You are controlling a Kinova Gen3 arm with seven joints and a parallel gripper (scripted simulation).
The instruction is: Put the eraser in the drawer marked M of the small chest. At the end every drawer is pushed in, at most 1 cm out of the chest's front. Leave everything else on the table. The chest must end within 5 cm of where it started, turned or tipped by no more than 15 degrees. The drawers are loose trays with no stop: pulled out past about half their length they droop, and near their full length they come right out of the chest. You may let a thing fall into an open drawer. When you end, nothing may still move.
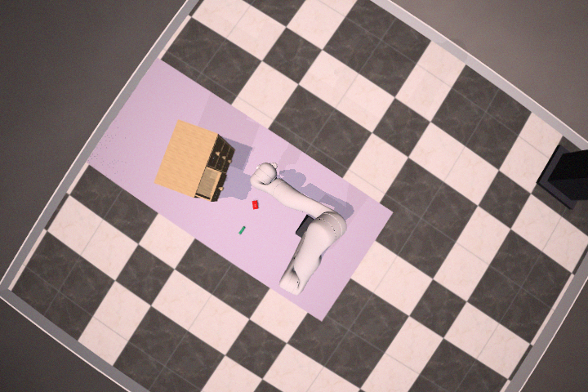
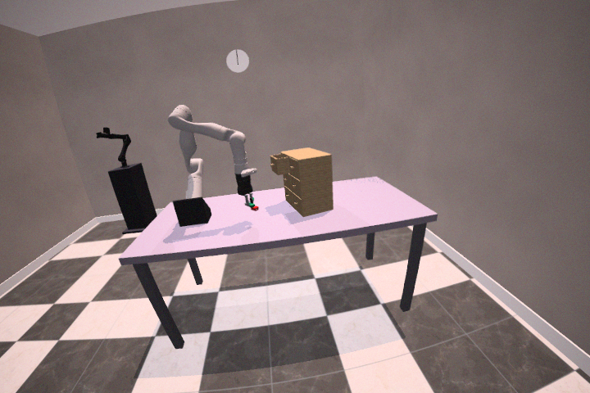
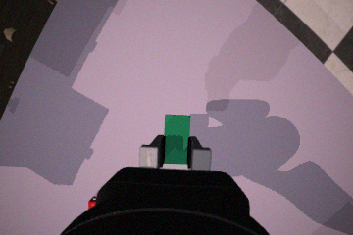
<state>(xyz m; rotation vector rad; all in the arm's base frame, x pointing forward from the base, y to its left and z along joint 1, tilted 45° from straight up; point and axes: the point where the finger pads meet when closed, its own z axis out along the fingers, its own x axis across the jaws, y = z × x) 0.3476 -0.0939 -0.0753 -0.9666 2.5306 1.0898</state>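
The small red block is 10 mm ahead of my hand, 160 mm to the left of it and 110 mm below it. Also, from my hand: eraser: 10 mm behind, 10 mm to the left, 10 mm below; then drawer: 230 mm ahead, 190 mm to the left, 120 mm above; then green piece: 20 mm behind, 330 mm to the left, 110 mm below.
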